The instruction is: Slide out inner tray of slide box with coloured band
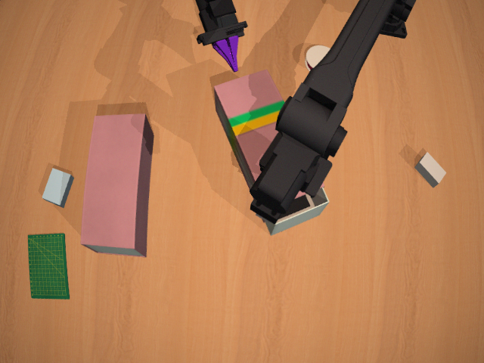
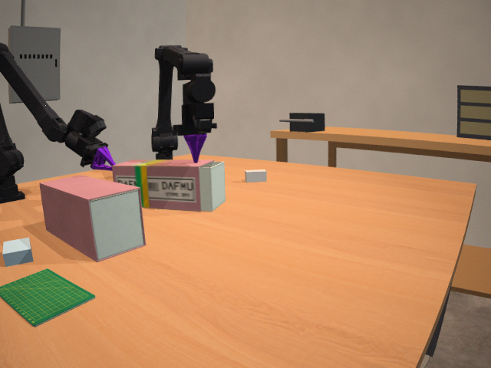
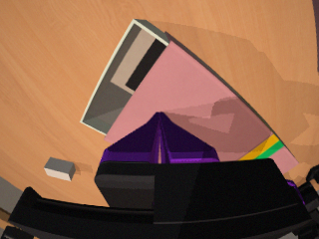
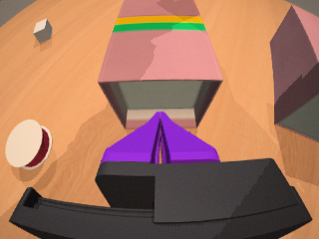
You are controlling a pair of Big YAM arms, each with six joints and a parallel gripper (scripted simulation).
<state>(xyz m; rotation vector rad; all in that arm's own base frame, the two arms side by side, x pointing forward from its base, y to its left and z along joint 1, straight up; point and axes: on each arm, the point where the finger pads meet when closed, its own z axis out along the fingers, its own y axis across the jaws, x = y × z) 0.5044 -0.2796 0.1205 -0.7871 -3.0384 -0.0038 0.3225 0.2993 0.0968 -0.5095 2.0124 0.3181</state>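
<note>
Now: left hand 7 cm past the banded slide box, 4 cm to the left of it and 7 cm above it. Round my left hand: pink slide box 5 cm ahead, 32 cm to the right, 7 cm below; round spool 34 cm behind, 5 cm to the left, 11 cm below; beige block 12 cm behind, 33 cm to the left, 10 cm below.
</note>
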